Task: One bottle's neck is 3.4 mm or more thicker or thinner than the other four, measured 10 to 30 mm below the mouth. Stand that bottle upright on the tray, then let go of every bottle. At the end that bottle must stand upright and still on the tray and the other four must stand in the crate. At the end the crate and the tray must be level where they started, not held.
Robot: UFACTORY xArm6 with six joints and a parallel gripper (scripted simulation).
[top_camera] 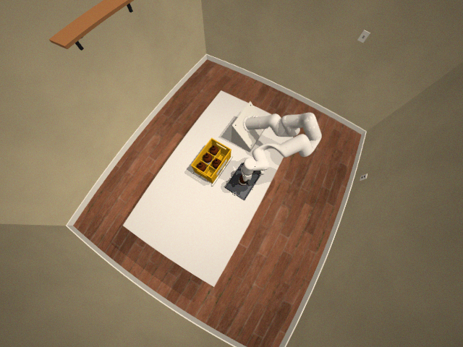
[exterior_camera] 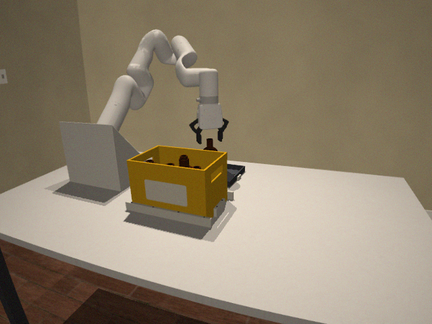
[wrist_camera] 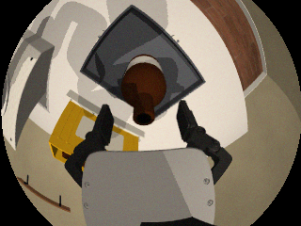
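The dark grey tray is 140 mm below my hand. From my hand the other things lie so: yellow crate 290 mm to the right, 70 mm below; glass bottle 80 mm ahead, 340 mm to the right, 70 mm below.
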